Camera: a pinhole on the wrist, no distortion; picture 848 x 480 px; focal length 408.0 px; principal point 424.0 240.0 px. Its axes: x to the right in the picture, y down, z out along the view. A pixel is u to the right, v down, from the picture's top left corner.
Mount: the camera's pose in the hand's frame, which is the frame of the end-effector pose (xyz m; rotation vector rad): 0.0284 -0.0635 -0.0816 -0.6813 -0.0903 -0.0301
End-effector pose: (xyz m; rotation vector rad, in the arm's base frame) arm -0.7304 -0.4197 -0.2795 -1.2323 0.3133 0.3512
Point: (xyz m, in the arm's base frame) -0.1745 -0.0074 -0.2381
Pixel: outside the picture
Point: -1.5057 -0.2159 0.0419
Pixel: outside the picture
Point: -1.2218 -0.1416 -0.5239
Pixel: 197 424
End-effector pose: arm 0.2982 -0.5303 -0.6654 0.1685 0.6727 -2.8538
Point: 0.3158 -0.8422 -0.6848
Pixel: 457 395
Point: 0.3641 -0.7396 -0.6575
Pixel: 370 353
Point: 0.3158 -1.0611 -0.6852
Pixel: 479 406
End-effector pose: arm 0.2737 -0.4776 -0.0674 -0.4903 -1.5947 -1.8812
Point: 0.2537 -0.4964 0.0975
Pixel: 662 419
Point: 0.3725 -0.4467 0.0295
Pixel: 360 379
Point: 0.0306 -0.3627 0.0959
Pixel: outside the picture
